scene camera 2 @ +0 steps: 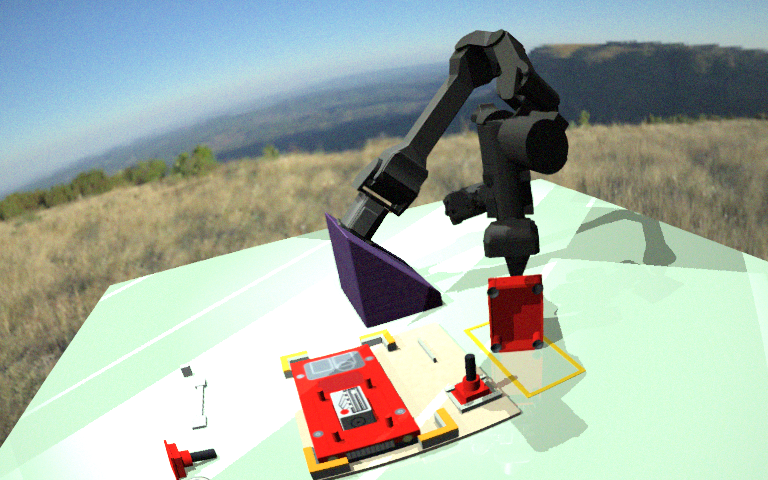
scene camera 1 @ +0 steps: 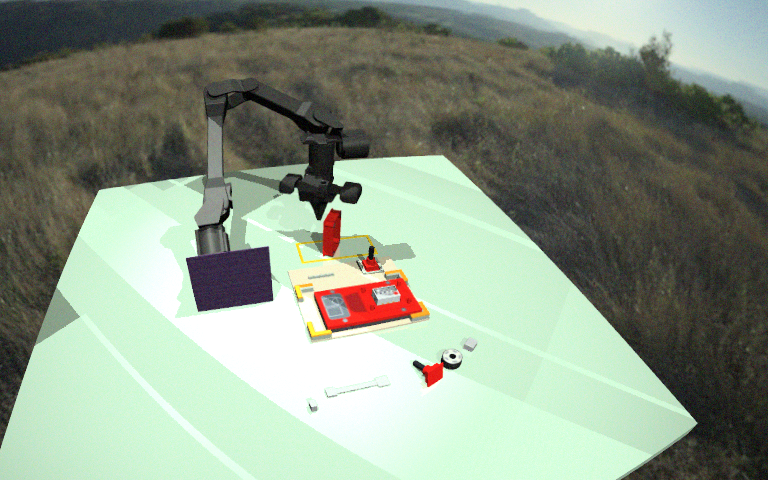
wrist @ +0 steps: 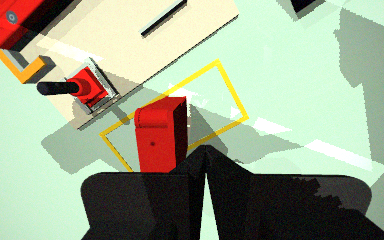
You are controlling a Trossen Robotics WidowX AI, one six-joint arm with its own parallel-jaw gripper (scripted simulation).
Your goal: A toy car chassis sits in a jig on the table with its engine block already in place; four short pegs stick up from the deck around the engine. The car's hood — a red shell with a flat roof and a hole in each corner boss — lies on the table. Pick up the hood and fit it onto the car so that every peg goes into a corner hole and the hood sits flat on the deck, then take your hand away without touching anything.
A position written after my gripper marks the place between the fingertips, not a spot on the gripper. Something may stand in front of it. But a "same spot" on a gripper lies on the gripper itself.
my gripper: scene camera 2 516,281; scene camera 1; wrist
red hood: scene camera 2 515,303; scene camera 1 332,224; wrist 161,132
same spot on beige jig: (wrist: pixel 123 51) = (scene camera 2: pixel 445 373)
same spot on my gripper: (scene camera 1: pixel 318 208) = (wrist: pixel 211 174)
